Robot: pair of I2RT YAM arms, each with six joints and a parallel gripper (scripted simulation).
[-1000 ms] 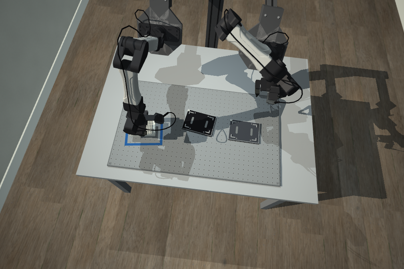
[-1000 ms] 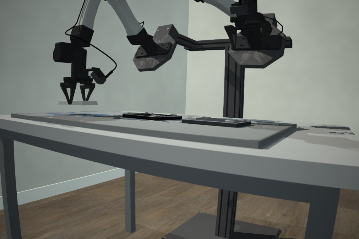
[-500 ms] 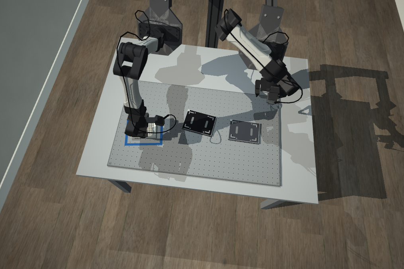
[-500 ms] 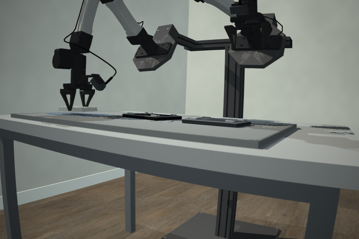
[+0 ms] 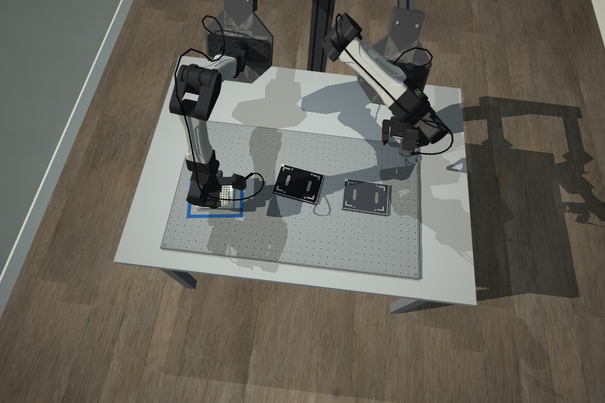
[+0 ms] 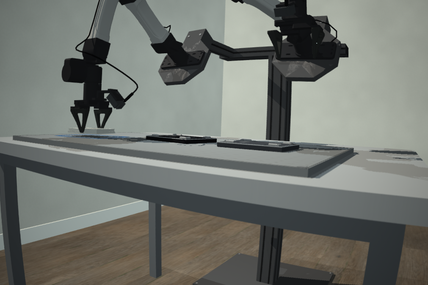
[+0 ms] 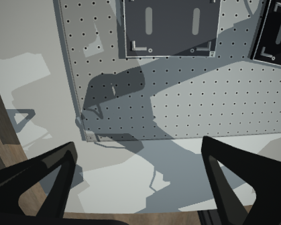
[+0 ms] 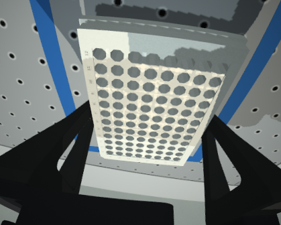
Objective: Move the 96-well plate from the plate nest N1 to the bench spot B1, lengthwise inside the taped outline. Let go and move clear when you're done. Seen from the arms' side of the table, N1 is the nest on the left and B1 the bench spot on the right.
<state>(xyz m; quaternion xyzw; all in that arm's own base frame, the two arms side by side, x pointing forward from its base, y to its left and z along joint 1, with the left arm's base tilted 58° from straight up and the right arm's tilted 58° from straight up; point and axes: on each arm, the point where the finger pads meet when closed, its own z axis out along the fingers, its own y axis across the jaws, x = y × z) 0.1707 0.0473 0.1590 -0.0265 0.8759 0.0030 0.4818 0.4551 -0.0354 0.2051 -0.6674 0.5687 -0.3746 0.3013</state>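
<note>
The white 96-well plate is right at my right hand. Round my right hand: grey nest N1 (100 mm behind, 530 mm to the left, 20 mm below); then black nest (110 mm behind, 280 mm to the left, 20 mm below).
</note>
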